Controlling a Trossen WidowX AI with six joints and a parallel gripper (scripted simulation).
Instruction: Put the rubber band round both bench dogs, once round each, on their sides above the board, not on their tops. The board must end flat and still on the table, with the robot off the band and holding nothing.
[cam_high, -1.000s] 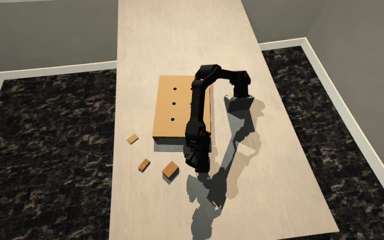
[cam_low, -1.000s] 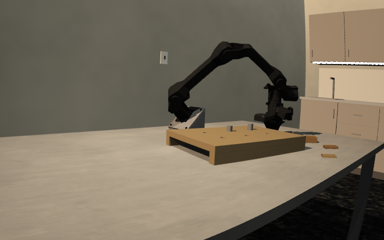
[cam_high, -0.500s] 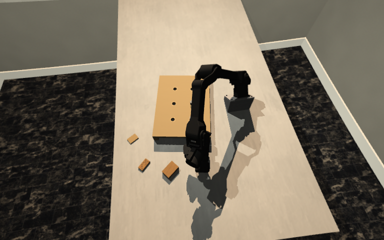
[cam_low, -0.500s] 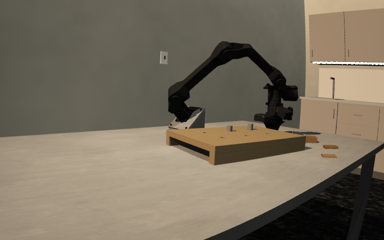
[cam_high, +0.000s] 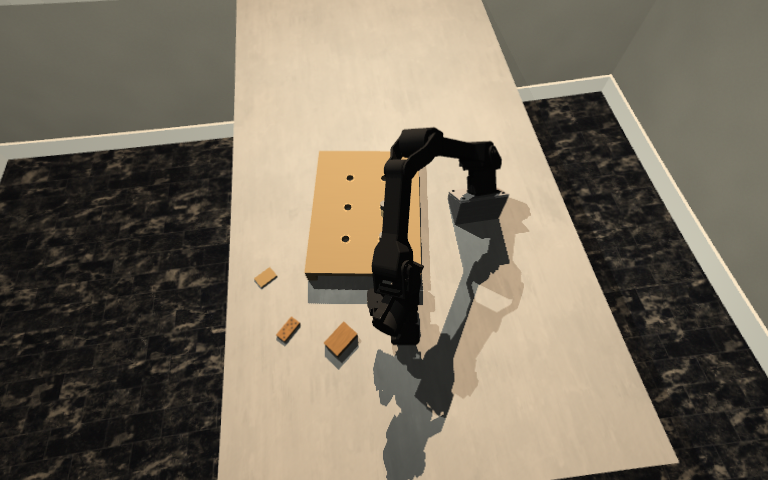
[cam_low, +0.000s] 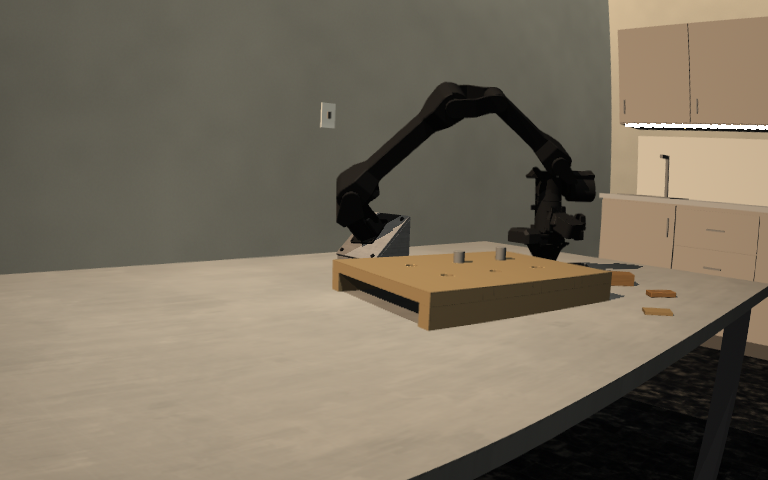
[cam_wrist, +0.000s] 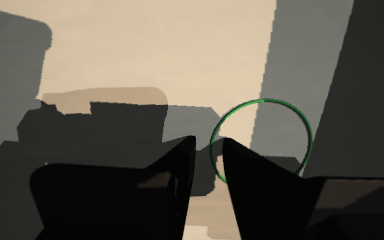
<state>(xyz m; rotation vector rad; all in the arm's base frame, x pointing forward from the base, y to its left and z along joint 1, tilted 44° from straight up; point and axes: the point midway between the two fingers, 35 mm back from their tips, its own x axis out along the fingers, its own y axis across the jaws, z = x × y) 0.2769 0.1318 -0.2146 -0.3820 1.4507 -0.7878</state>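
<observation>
Right now the wooden board is 2 cm ahead of my hand, 29 cm to the right of it and 1 cm below it.
</observation>
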